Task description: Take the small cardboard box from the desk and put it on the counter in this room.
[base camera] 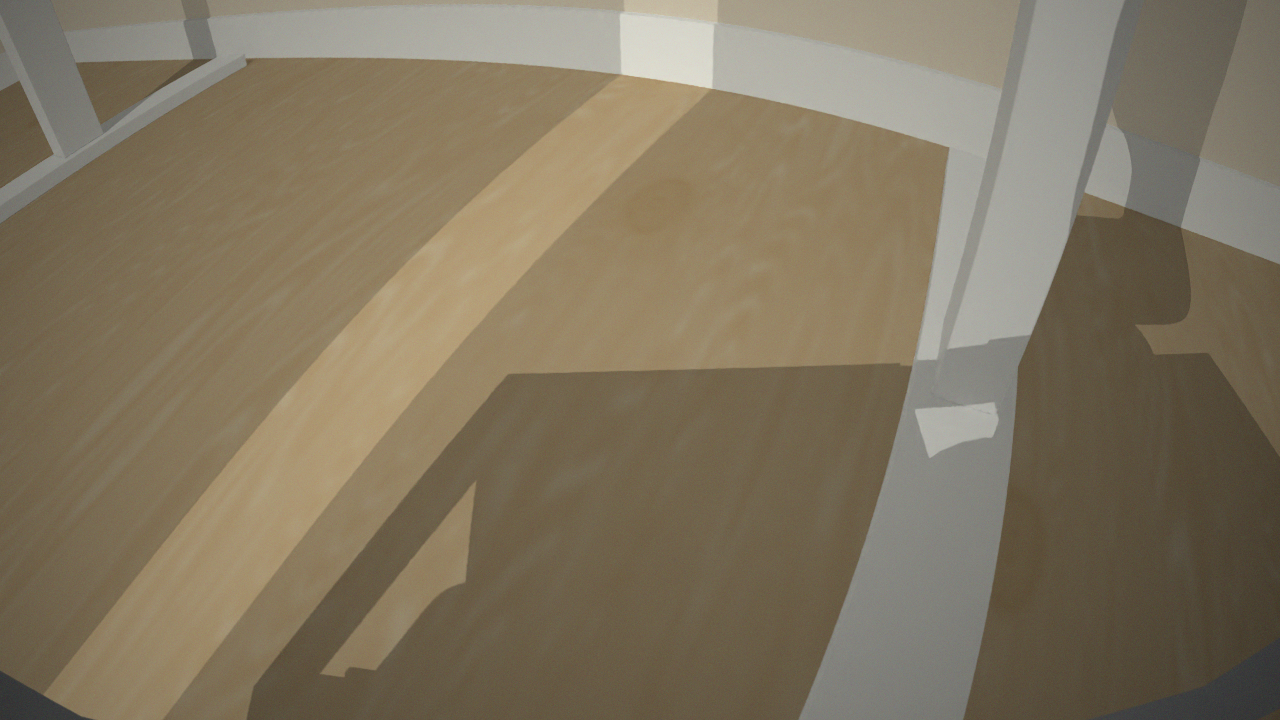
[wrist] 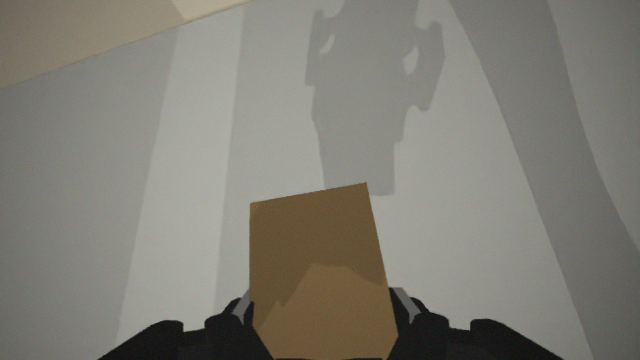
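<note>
The small cardboard box (wrist: 320,235), plain brown, shows at the bottom middle of the wrist view. My gripper (wrist: 325,306) is shut on it, with one dark finger against each side. The white desk top (wrist: 450,200) lies beneath. The box is raised above it, and the shadow of gripper and box falls on the desk top ahead of the box. The underside of the box is hidden. The counter does not show in either view.
In the base camera view a white leg (base camera: 1042,179) stands at the right on a long white foot bar (base camera: 930,555). Another white leg (base camera: 58,80) and foot bar (base camera: 134,116) are at the far left. A wall with a white baseboard (base camera: 402,34) runs behind the wooden floor (base camera: 760,268).
</note>
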